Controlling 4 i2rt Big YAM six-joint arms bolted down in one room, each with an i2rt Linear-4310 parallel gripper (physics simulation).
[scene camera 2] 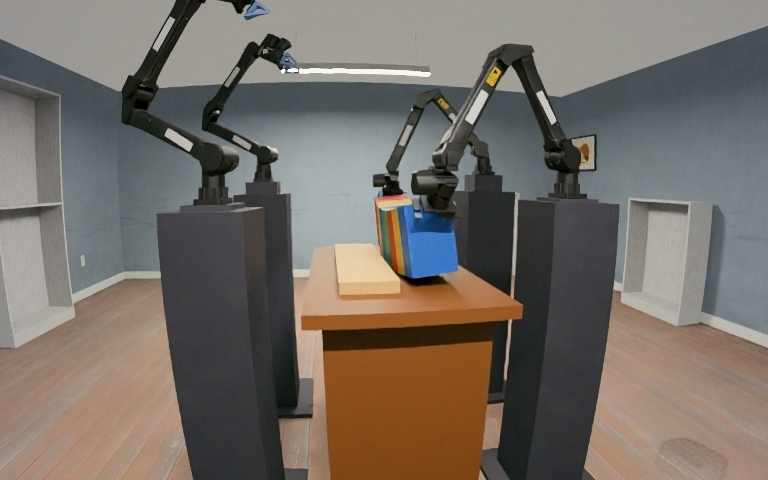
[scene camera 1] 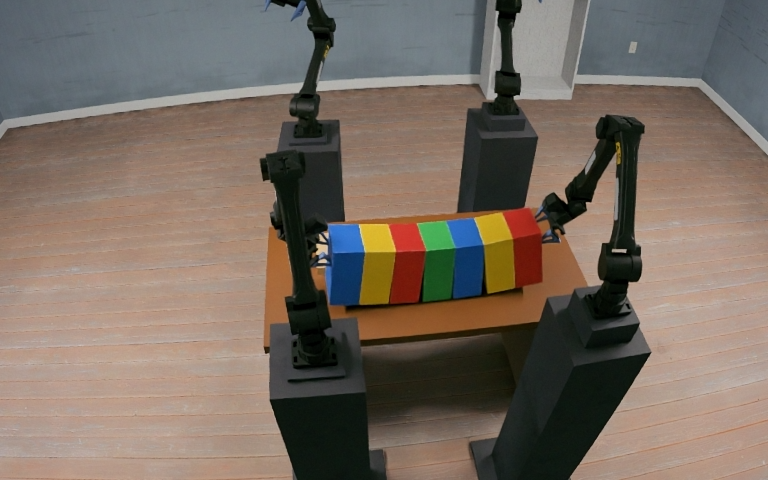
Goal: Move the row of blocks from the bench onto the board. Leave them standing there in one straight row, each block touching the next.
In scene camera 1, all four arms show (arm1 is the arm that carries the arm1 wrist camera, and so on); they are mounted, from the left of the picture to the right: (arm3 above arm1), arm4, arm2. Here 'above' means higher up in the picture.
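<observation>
A row of upright blocks, blue, yellow, red, green (scene camera 1: pixel 437 266), blue, yellow and red, hangs tilted a little above the bench (scene camera 1: pixel 453 332) (scene camera 2: pixel 407 319), between two grippers. It bows slightly; narrow dark gaps show low between some blocks. The pale board (scene camera 2: pixel 365 270) lies left of it in scene camera 2, mostly hidden in scene camera 1. Arm1's gripper (scene camera 1: pixel 322 249), fingers spread, is against the left blue block (scene camera 1: pixel 346 271) (scene camera 2: pixel 433 246). Arm2's gripper (scene camera 1: pixel 546 226), fingers spread, is at the right red block (scene camera 1: pixel 526 249). Arm3's gripper (scene camera 1: pixel 283 6) is open, high at upper left. Arm4's gripper is mostly cut off.
Dark pedestals (scene camera 1: pixel 317 384) (scene camera 1: pixel 572 390) (scene camera 1: pixel 311 181) (scene camera 1: pixel 495 169) stand around the bench. Two arms at the left of scene camera 2 are raised high, their grippers away from the blocks. White shelf units (scene camera 2: pixel 695 260) (scene camera 2: pixel 48 147) stand by the walls.
</observation>
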